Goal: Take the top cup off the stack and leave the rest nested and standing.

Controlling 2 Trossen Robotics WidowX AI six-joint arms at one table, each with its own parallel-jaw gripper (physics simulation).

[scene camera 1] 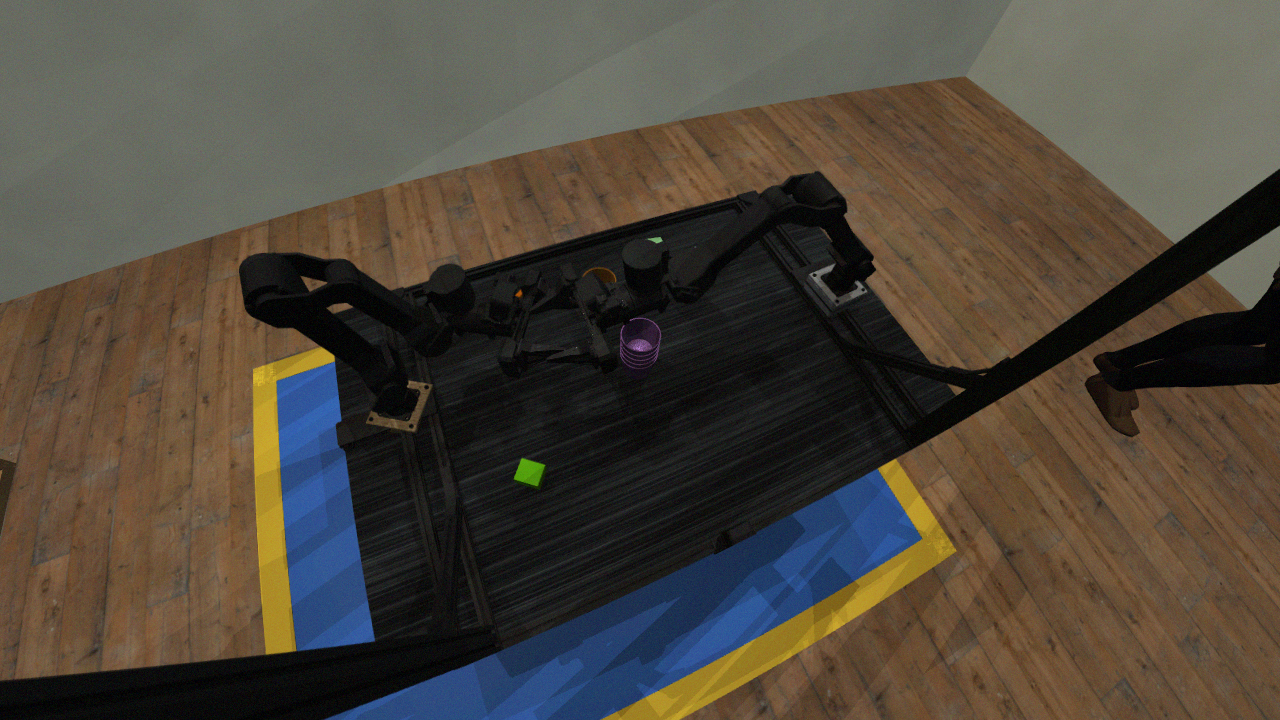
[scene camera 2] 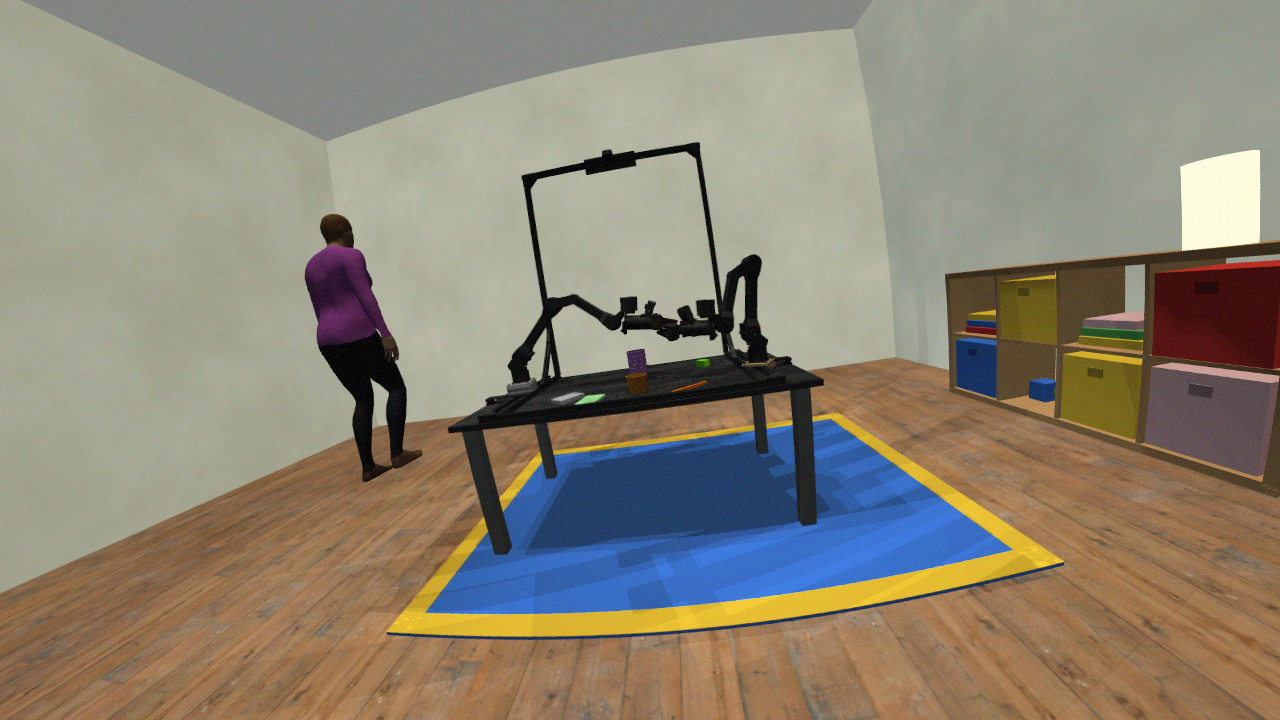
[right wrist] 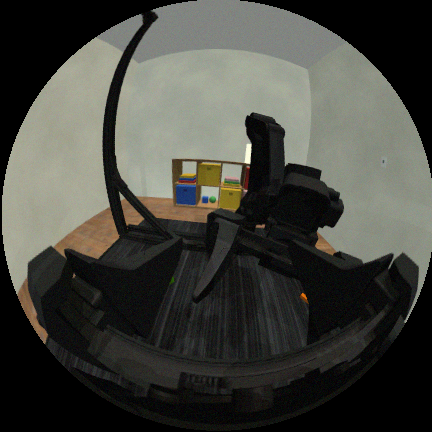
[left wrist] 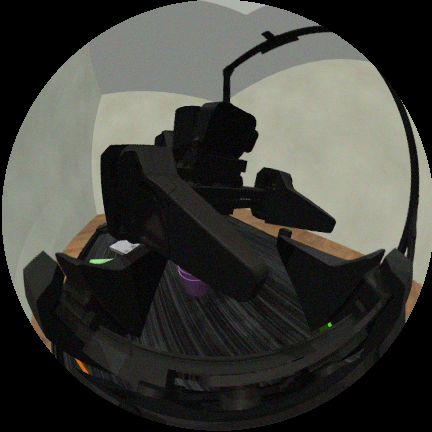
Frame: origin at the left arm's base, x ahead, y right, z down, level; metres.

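Seen in the pictures: left gripper, fingertip midpoint: (scene camera 1: 573, 327) (scene camera 2: 662, 330) (right wrist: 252, 335) (left wrist: 224, 241); right gripper, fingertip midpoint: (scene camera 1: 537, 336) (scene camera 2: 677, 321) (right wrist: 237, 244) (left wrist: 319, 241); left arm's base at its link origin: (scene camera 1: 399, 403) (scene camera 2: 758, 361); right arm's base at its link origin: (scene camera 1: 838, 282) (scene camera 2: 521, 381).
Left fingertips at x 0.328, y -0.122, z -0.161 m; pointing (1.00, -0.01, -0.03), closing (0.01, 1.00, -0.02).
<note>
Pixels of each thing's top centre, then the offset from my left fingertips to it.
- orange cup at its top centre: (scene camera 1: 597, 281) (scene camera 2: 637, 374) dx -0.001, dy -0.209, dz +0.129 m
- green block at its top centre: (scene camera 1: 529, 472) (scene camera 2: 702, 360) dx -0.048, dy +0.209, dz +0.162 m
- orange stick at its top centre: (scene camera 2: 689, 385) dx -0.181, dy -0.172, dz +0.180 m
- pale green piece at its top centre: (scene camera 2: 590, 399) (left wrist: 100, 265) dx +0.109, dy -0.350, dz +0.180 m
- whitish piece at its top centre: (scene camera 2: 567, 396) (left wrist: 123, 244) dx +0.230, dy -0.339, dz +0.175 m
A stack of nested translucent purple cups (scene camera 1: 640, 344) (scene camera 2: 636, 360) (left wrist: 195, 286) stands upright on the black table; the right gripper's finger hides its upper part in the left wrist view, and it does not show in the right wrist view. My left gripper (scene camera 1: 546, 322) (scene camera 2: 669, 329) is open and empty, above the table, left of the stack in scene camera 1. My right gripper (scene camera 1: 563, 322) (scene camera 2: 664, 325) is open and empty. The grippers face each other closely, fingers overlapping in the views; whether they touch is unclear.
An orange cup (scene camera 1: 599, 274) (scene camera 2: 636, 383) stands near the stack. A green block (scene camera 1: 529, 472) (scene camera 2: 702, 362), an orange stick (scene camera 2: 689, 386) (left wrist: 82, 366), a pale green piece (scene camera 2: 590, 399) (left wrist: 101, 261) and a whitish piece (scene camera 2: 567, 396) (left wrist: 124, 246) lie on the table. A person (scene camera 2: 344, 295) stands beyond it.
</note>
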